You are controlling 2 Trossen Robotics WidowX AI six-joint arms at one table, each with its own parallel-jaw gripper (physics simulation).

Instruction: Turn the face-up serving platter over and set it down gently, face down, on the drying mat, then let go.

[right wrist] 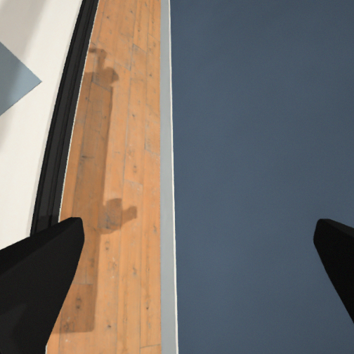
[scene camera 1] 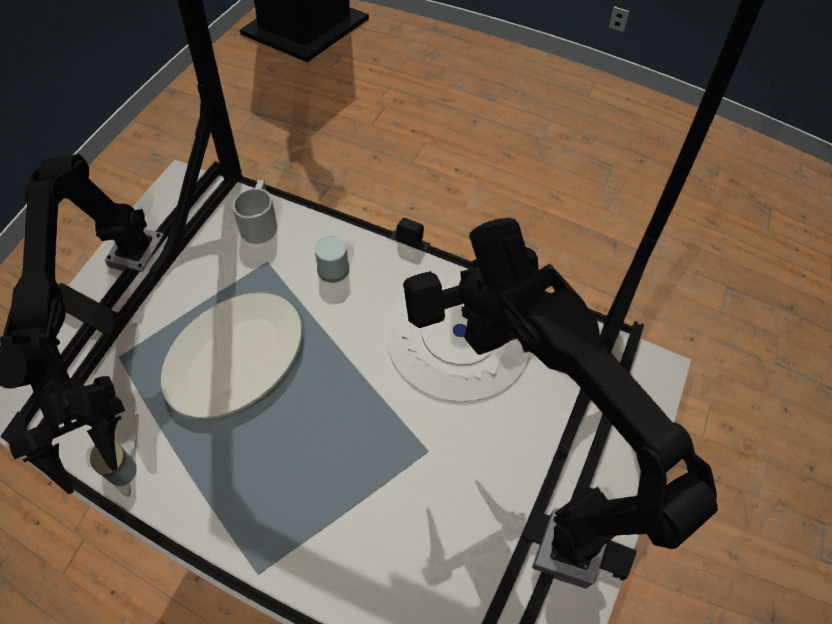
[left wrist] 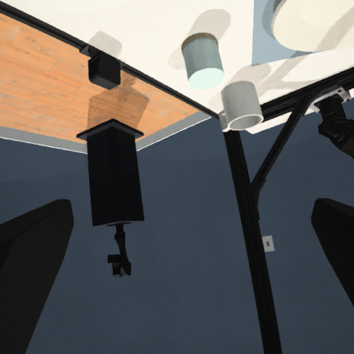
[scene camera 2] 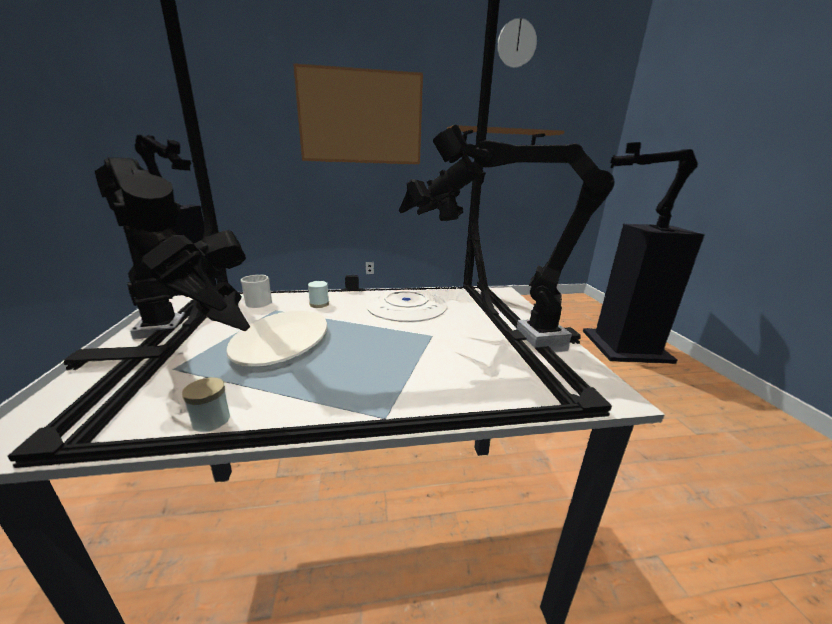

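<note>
A cream oval platter lies flat on the blue-grey drying mat, toward the mat's upper left in scene camera 1. Which face is up is hard to tell. My left gripper is open and empty, high above the table, apart from the platter. My right gripper is open and empty, beyond the platter's left side in scene camera 1. The platter does not show in the right wrist view.
A round white plate with a blue centre spot lies right of the mat. A grey mug and pale green jar stand behind. Another jar stands at the near left.
</note>
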